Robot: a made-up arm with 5 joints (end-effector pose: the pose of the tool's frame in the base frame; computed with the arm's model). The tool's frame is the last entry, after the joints. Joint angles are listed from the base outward.
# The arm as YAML. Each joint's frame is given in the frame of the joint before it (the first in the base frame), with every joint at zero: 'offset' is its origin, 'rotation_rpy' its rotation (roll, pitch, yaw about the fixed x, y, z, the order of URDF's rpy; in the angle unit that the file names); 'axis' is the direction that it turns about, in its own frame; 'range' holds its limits. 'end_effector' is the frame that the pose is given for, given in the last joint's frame.
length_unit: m
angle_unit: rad
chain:
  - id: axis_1
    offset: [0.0, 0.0, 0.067]
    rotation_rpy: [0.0, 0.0, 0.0]
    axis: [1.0, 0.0, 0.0]
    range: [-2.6, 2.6]
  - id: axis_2
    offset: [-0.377, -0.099, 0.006]
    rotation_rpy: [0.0, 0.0, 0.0]
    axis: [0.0, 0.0, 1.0]
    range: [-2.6, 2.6]
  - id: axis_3
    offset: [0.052, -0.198, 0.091]
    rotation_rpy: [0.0, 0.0, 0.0]
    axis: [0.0, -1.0, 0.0]
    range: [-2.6, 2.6]
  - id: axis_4
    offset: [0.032, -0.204, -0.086]
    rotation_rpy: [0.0, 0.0, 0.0]
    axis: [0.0, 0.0, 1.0]
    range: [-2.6, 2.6]
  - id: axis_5
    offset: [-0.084, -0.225, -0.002]
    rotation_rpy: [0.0, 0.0, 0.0]
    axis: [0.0, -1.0, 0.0]
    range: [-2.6, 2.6]
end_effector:
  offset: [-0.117, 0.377, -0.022]
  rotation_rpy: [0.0, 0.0, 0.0]
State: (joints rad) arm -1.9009 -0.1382 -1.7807 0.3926 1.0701
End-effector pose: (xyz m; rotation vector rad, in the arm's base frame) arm -0.5344 0.3847 0.3452 -1.3810 0.3581 -0.6360
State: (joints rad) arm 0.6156 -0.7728 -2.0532 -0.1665 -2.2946
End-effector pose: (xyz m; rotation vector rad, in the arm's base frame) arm -0.5155 -0.2882 -0.0636 -0.3110 -1.5593 -0.8245
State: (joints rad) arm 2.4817 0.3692 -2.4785 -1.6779 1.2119
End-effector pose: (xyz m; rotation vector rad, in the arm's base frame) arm -0.4757 0.2894 -0.3337 0.4445 -0.4099 0.7044
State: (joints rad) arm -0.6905 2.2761 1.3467 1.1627 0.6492
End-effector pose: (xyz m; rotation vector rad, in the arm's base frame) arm -0.1226 0.2082 -0.2482 -1.8627 0.6759 -2.2465
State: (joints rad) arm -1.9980 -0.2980 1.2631 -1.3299 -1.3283
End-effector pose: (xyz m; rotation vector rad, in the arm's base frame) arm -0.3723 0.3660 0.2821 -0.6474 -0.5611 -0.2068
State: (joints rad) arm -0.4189 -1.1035 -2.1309 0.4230 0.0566
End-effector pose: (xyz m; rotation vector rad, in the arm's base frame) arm -0.6555 -0.1486 0.5041 1.1376 1.3241 -0.7068
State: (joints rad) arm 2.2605 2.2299 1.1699 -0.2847 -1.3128
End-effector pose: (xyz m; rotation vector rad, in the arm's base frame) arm -0.2122 -0.0700 0.0670 1.1936 -2.0023 1.4109
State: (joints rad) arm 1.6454 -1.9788 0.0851 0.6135 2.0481
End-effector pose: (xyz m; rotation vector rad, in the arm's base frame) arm -0.6389 0.0886 0.0842 -0.2079 -0.5392 -1.5480
